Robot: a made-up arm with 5 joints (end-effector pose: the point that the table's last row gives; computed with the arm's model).
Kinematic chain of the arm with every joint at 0, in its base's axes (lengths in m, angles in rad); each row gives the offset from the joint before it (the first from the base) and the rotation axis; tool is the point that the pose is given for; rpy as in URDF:
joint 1: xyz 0 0 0.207 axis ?
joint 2: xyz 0 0 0 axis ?
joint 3: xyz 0.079 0 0.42 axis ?
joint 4: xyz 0.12 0 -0.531 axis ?
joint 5: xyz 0.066 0 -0.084 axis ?
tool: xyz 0 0 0 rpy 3.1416 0 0
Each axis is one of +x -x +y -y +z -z.
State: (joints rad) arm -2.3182 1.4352 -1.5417 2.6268 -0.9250
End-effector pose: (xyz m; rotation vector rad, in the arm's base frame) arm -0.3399 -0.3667 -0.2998 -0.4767 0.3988 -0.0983
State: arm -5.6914 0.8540 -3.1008 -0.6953 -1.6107
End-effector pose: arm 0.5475 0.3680 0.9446 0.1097 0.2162 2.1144
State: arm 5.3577 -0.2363 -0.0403 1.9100 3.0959
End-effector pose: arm 0.0908 -0.1206 0.0952 -0.6638 -1.4103 -0.7745
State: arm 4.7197 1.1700 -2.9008 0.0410 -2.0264
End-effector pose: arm 0.0073 -0.9982 0.5767 1.4232 0.3354 -0.3662
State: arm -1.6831 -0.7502 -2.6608 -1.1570 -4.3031
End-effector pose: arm 0.0648 0.5745 0.9948 -0.4953 -1.8558 -2.1958
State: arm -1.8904 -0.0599 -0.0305 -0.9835 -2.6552
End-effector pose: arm -0.1026 -0.3099 0.1310 2.0256 0.8147 -0.8393
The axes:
joint 1: +z
joint 2: +y
joint 3: +y
joint 4: +y
joint 5: -z

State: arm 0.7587 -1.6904 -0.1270 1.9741 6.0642
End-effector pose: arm 0.0808 0.0766 0.3880 2.7290 1.4516 -0.2339
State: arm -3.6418 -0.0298 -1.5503 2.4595 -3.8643
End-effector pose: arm -0.5034 0.2751 0.6497 2.4556 0.2743 0.9517
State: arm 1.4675 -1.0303 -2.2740 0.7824 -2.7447
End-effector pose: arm -0.0545 -0.5260 1.1021 -0.3654 0.6162 1.7966
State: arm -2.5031 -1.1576 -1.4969 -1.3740 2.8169
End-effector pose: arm 0.2547 0.1891 0.9753 -1.0979 -0.5738 -2.5760
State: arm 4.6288 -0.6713 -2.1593 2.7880 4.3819
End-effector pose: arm 0.0068 0.0813 1.0461 3.0763 0.3817 -0.0136
